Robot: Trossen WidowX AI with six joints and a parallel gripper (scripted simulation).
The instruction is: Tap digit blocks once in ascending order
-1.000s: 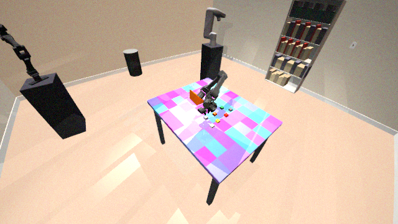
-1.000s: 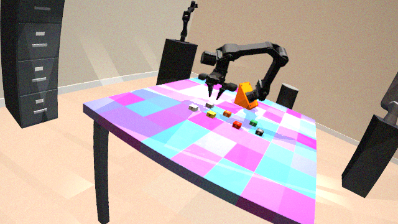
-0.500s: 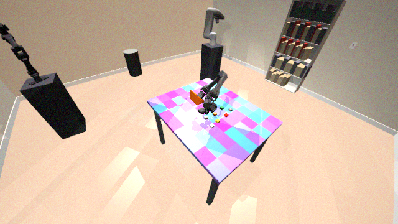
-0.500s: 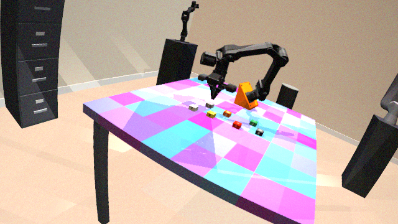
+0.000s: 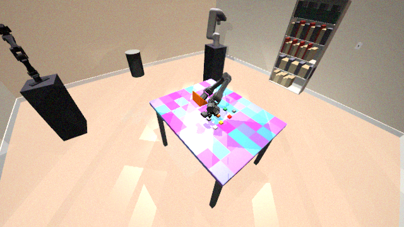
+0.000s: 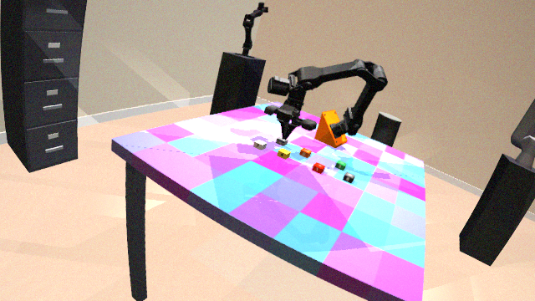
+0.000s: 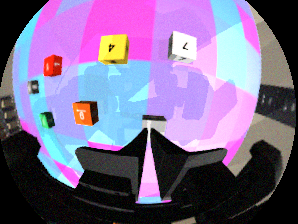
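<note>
Now: the red block 18 cm to the left of my gripper tip, 7 cm ahead of it and 1 cm below it. The rest, counted from my gripper tip: yellow block 9 cm ahead, 6 cm to the left, 1 cm below; then orange block 10 cm to the left, 1 cm below; then white block 12 cm ahead, 2 cm to the right, 1 cm below.
</note>
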